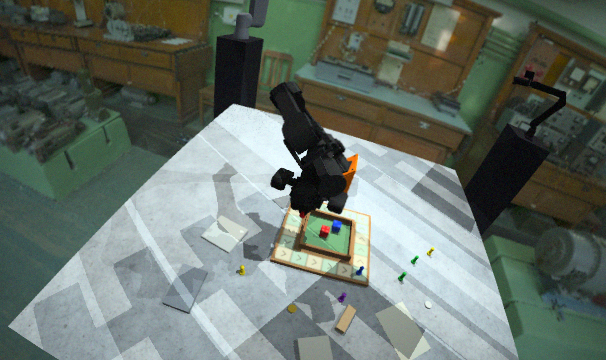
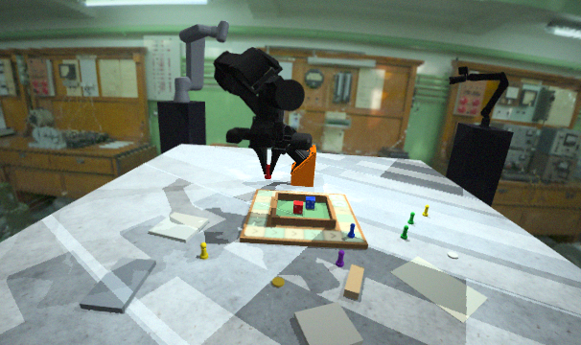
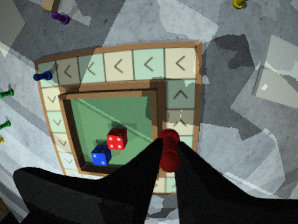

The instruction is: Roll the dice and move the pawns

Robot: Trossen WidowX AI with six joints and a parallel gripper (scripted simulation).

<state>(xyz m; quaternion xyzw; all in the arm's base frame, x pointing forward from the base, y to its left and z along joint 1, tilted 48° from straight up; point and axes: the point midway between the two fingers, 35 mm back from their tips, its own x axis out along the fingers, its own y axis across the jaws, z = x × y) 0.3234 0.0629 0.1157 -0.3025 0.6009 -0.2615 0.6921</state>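
Right now my gripper tip is 2 cm short of the blue pawn, 21 cm to the right of it and 11 cm above it. The rest, counted from my gripper tip: purple pawn 12 cm ahead, 18 cm to the left, 12 cm below; then red pawn 1 cm above; then yellow disc 20 cm ahead, 8 cm to the left, 13 cm below.
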